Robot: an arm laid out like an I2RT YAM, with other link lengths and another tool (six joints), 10 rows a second.
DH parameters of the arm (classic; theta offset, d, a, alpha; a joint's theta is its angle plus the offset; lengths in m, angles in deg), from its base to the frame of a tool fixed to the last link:
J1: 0 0.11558 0.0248 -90
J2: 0 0 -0.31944 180
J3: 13.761 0 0.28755 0
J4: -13.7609 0.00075 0.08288 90
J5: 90 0.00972 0 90
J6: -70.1 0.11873 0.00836 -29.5
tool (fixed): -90 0.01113 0 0
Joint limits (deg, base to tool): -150..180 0..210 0..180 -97..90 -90..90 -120..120
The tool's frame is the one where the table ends.
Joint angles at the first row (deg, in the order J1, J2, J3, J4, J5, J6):
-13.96 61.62 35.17 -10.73 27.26 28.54
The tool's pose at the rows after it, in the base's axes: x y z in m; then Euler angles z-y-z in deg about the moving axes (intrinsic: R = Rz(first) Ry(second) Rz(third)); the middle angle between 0 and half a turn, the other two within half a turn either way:
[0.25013 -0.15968 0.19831 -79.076 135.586 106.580]
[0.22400 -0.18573 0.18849 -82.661 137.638 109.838]
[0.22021 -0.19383 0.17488 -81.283 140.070 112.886]
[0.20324 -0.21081 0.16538 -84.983 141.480 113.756]
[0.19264 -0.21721 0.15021 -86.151 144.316 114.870]
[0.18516 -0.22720 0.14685 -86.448 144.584 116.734]
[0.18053 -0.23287 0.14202 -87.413 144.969 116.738]
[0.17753 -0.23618 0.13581 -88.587 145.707 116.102]
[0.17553 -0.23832 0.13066 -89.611 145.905 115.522]
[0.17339 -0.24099 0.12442 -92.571 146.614 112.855]
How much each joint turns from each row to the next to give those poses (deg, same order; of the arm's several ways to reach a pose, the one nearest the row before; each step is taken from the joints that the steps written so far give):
-8.25 -4.74 -5.36 4.04 -7.62 2.30
-8.45 -1.42 -2.30 1.15 -3.72 1.15
-3.34 1.41 -1.75 2.80 -3.77 1.32
-5.36 0.78 -1.15 1.24 -1.60 0.61
-3.43 1.23 -1.49 0.98 -2.55 1.24
-3.17 0.88 -0.62 2.01 -1.67 0.00
-1.76 1.05 -0.44 1.23 -0.79 -0.27
-1.06 1.23 -0.35 0.79 -0.44 -0.08
-0.53 0.98 -0.53 1.14 0.08 -0.09
-0.35 1.57 0.18 -0.08 0.70 -0.27

